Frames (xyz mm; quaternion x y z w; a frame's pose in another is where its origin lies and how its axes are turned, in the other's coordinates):
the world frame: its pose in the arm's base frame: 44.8 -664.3 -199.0 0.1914 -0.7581 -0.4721 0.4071
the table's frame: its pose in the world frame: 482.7 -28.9 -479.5 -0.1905 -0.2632 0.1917 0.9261
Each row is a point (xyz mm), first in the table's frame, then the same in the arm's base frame.
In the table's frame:
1: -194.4 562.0 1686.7
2: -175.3 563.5 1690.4
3: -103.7 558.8 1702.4
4: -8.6 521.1 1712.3
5: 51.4 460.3 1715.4
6: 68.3 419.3 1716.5
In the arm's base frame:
1: 159.5 515.2 41.1
2: 144.9 517.7 53.9
3: 84.7 521.6 94.5
4: -12.4 510.9 126.5
5: -94.8 489.0 120.1
6: -132.2 475.2 100.8

